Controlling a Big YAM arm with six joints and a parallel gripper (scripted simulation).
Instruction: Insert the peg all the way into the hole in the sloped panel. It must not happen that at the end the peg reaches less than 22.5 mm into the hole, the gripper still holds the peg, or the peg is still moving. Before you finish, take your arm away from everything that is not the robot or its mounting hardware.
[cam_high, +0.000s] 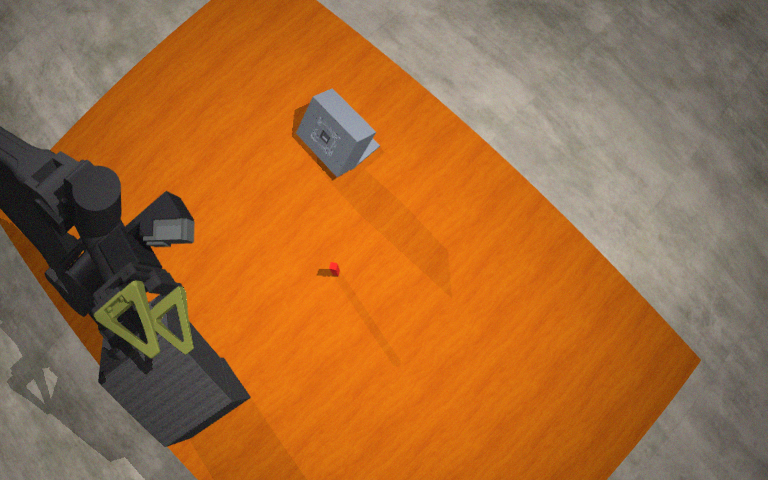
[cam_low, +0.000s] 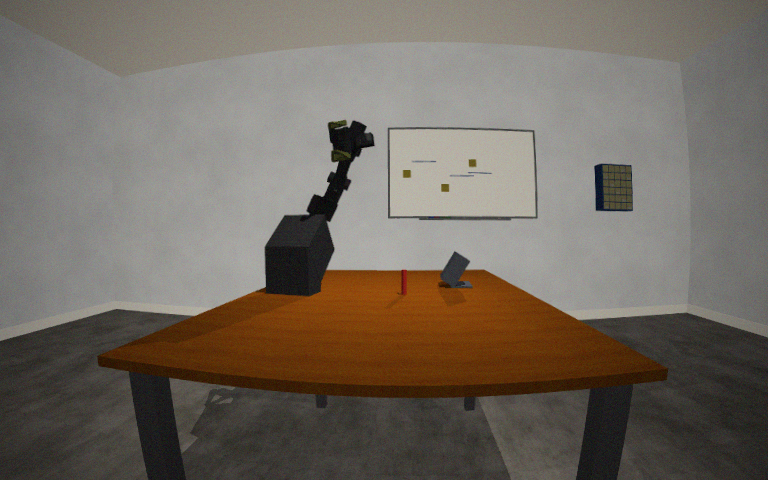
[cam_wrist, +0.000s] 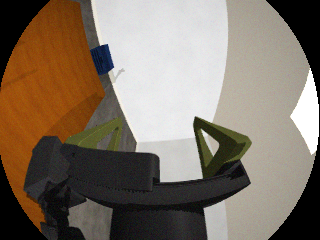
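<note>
Right now the peg is 23 cm ahead of my hand, 1 cm to the left of it and 47 cm below it.
</note>
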